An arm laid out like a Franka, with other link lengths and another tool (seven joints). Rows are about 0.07 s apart.
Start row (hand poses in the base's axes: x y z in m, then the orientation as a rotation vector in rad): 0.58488 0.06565 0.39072 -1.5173 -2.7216 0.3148
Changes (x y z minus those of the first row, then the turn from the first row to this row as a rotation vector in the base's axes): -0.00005 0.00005 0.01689 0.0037 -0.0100 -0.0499; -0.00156 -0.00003 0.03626 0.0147 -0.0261 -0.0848; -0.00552 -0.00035 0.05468 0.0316 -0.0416 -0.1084; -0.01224 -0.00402 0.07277 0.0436 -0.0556 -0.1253; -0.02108 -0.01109 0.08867 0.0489 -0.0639 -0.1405; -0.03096 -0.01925 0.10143 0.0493 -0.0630 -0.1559; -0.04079 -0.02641 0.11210 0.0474 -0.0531 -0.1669; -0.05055 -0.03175 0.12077 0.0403 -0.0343 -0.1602; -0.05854 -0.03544 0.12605 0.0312 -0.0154 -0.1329; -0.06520 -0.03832 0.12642 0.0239 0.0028 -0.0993; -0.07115 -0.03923 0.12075 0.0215 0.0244 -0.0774; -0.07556 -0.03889 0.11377 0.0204 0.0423 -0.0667; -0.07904 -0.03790 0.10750 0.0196 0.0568 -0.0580; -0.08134 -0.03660 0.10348 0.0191 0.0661 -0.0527; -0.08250 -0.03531 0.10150 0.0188 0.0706 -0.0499; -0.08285 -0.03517 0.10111 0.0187 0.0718 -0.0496
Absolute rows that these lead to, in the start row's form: 0.58483 0.06570 0.40761 -1.5872 -2.6851 0.3019; 0.58332 0.06562 0.42698 -1.6388 -2.6630 0.2747; 0.57936 0.06530 0.44540 1.6733 2.6478 -0.2396; 0.57264 0.06163 0.46349 1.6948 2.6310 -0.2119; 0.56380 0.05456 0.47939 1.7140 2.6159 -0.1979; 0.55392 0.04640 0.49215 1.7353 2.6048 -0.1979; 0.54409 0.03924 0.50282 -1.7494 -2.5971 0.2080; 0.53433 0.03390 0.51149 -1.7316 -2.5924 0.2313; 0.52634 0.03021 0.51677 -1.6886 -2.6070 0.2577; 0.51968 0.02733 0.51714 -1.6374 -2.6266 0.2811; 0.51373 0.02642 0.51147 -1.5974 -2.6310 0.2995; 0.50932 0.02676 0.50449 -1.5735 -2.6274 0.3131; 0.50584 0.02775 0.49822 -1.5541 -2.6244 0.3239; 0.50354 0.02905 0.49420 -1.5420 -2.6221 0.3307; 0.50238 0.03034 0.49222 -1.5359 -2.6212 0.3341; 0.50203 0.03048 0.49183 -1.5349 -2.6206 0.3351
